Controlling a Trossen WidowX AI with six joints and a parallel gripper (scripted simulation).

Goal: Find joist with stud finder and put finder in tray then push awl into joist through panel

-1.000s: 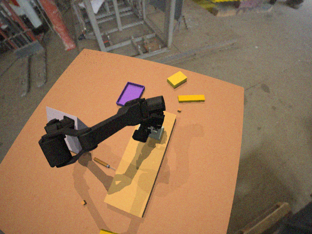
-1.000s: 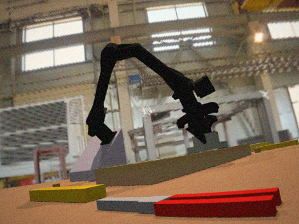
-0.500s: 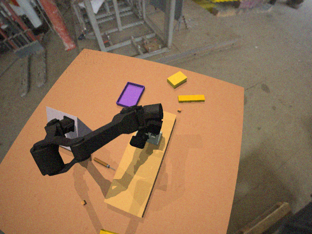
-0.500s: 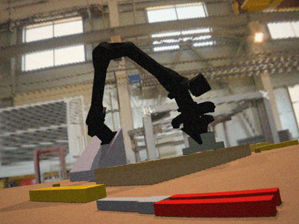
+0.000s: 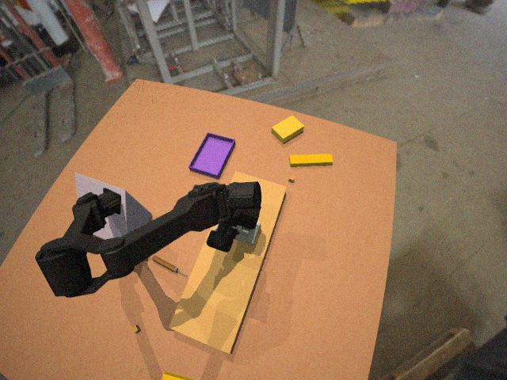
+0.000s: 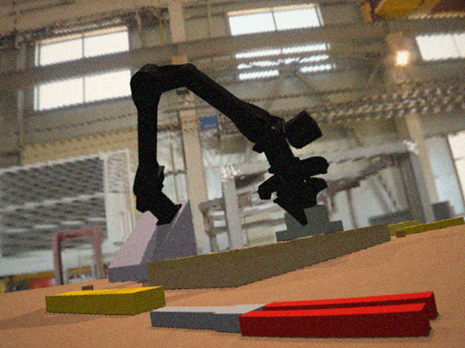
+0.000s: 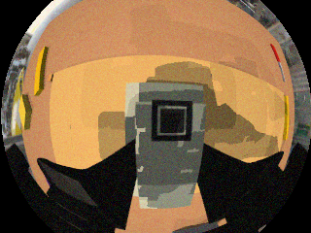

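The purple tray is 240 mm to the left of my gripper tip, 210 mm behind it and 50 mm below it. Also, from my gripper tip: stud finder 20 mm above, 10 mm ahead; yellow block 450 mm to the left, 50 mm below, 20 mm ahead; awl 180 mm to the right, 160 mm behind, 60 mm below.
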